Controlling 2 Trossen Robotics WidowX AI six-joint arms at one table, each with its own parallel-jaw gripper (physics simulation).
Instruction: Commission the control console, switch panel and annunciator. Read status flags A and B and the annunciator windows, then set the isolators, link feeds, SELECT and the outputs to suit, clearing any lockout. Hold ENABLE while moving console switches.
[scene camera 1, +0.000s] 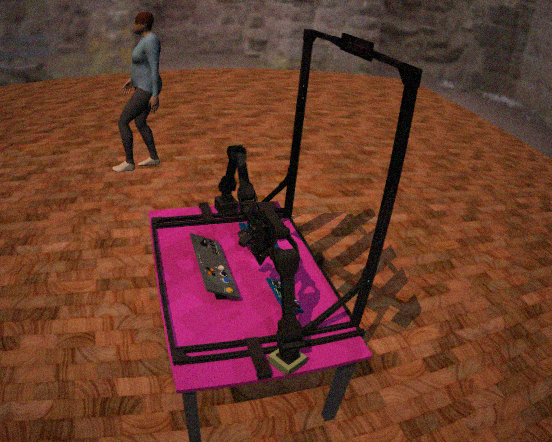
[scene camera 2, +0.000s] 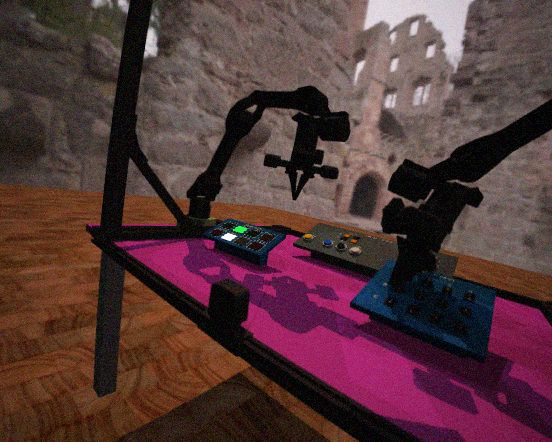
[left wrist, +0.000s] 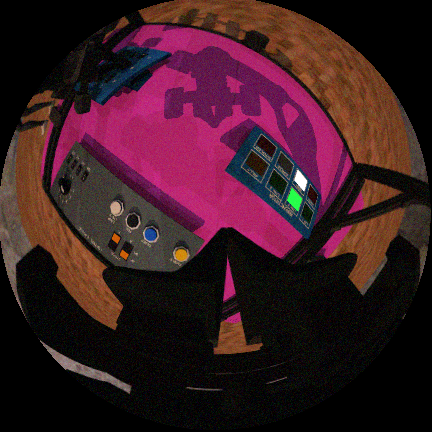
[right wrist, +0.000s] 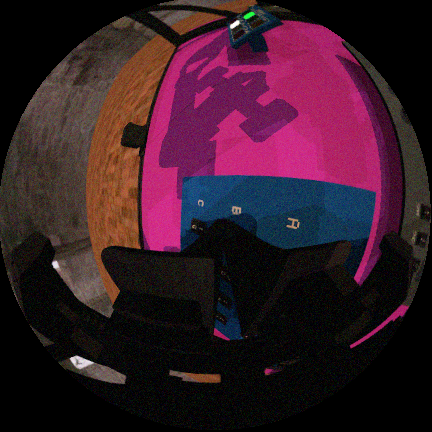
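Note:
The grey console has yellow, blue, black and white buttons, a black knob, small switches and two black windows with orange halves. The blue annunciator shows one green window and one white window lit; the others are dark. My left gripper is shut and empty, raised above the table. My right gripper is shut and empty, low over the blue switch panel near letter B, hiding several switches.
Black rails edge the magenta table. A tall black frame rises at the table's side. A black block stands on the near rail. A person stands on the floor beyond the table.

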